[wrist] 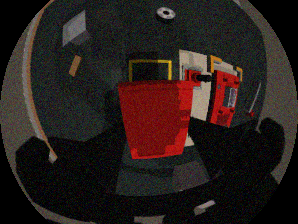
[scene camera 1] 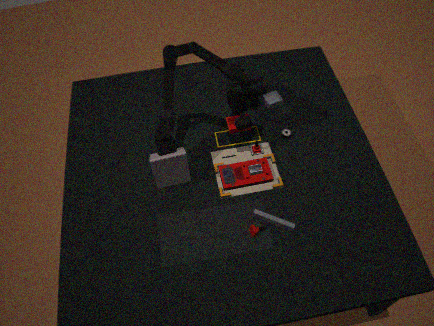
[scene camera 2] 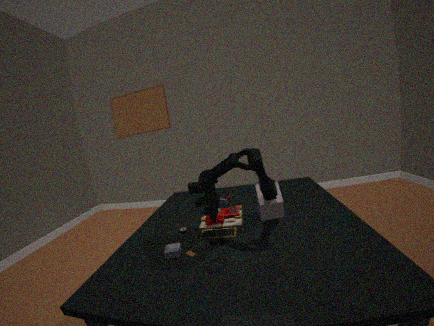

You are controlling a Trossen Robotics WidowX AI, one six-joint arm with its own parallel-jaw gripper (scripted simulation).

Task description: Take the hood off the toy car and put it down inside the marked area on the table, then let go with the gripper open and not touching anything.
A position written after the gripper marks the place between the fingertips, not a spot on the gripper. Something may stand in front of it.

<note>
The gripper (wrist: pixel 156 121) holds a red hood (wrist: pixel 156 113). Further things: a toy car (scene camera 1: pixel 236 175).
The toy car also shows in the wrist view (wrist: pixel 219 115).
</note>
